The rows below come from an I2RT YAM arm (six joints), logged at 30 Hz.
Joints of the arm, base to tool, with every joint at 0 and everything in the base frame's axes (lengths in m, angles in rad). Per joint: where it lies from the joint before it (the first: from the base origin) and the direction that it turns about. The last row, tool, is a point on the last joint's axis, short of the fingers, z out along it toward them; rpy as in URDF.
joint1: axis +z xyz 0 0 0.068
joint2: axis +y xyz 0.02 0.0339 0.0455
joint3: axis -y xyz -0.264 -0.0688 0
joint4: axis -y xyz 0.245 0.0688 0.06
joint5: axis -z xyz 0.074 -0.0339 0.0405
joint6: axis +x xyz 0.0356 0 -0.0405
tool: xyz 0 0 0 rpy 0 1.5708 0
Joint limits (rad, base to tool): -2.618..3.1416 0..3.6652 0..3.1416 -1.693..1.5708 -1.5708..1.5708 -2.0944..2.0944
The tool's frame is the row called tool.
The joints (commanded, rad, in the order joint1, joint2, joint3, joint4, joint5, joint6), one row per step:
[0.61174 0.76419 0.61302 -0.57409 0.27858 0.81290]
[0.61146 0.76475 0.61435 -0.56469 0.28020 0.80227]
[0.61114 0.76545 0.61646 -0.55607 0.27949 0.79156]
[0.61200 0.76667 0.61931 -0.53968 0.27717 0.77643]
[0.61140 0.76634 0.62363 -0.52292 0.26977 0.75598]
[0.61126 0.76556 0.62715 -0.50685 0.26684 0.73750]
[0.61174 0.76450 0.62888 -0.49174 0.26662 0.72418]
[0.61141 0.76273 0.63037 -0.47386 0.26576 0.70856]
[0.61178 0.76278 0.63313 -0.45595 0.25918 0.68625]
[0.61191 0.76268 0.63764 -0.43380 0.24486 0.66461]
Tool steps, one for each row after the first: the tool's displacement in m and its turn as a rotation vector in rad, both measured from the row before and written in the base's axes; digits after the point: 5 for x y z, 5 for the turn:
[0.00071 0.00037 0.00114 -0.00301 -0.01095 0.00524]
[0.00068 0.00044 0.00131 -0.00195 -0.01001 0.00693]
[0.00107 0.00102 0.00212 0.00004 -0.01691 0.01197]
[0.00100 0.00089 0.00287 0.00034 -0.01916 0.01750]
[0.00087 0.00070 0.00266 -0.00123 -0.01975 0.01304]
[0.00068 0.00058 0.00206 -0.00009 -0.01764 0.00829]
[0.00077 0.00051 0.00234 0.00012 -0.02072 0.00909]
[0.00085 0.00095 0.00250 -0.00306 -0.02026 0.01791]
[0.00096 0.00130 0.00351 0.00420 -0.02315 0.02352]

